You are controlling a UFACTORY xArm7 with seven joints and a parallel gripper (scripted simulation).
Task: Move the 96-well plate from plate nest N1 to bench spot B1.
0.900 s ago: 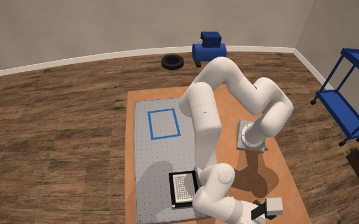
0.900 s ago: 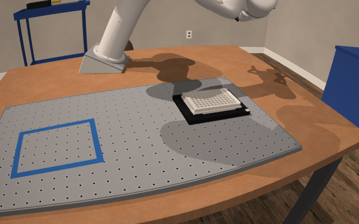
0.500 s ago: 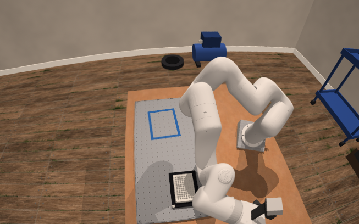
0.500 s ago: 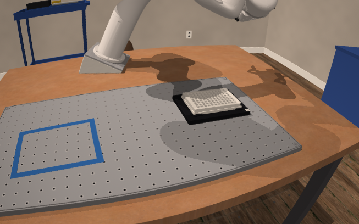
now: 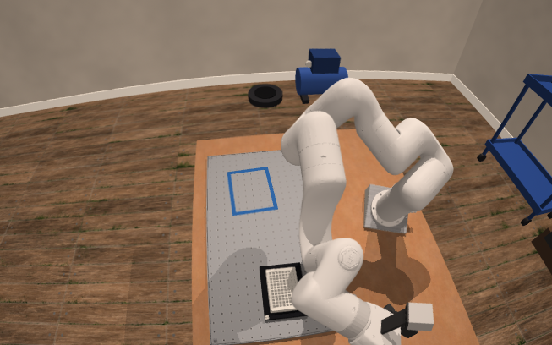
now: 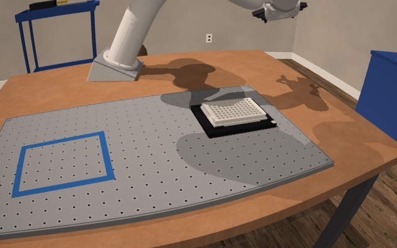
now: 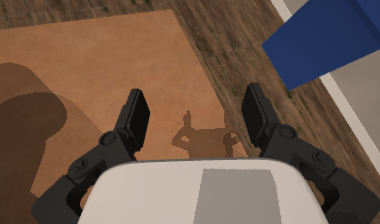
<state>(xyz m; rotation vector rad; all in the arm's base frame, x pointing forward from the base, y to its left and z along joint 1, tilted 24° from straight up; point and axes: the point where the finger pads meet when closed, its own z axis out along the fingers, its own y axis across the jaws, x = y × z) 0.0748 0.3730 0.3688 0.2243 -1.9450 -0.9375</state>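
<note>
Right now my hand is 26 cm short of the white 96-well plate, 21 cm to the left of it and 19 cm above it. From my hand the other things lie so: black plate nest (26 cm ahead, 21 cm to the right, 21 cm below).
</note>
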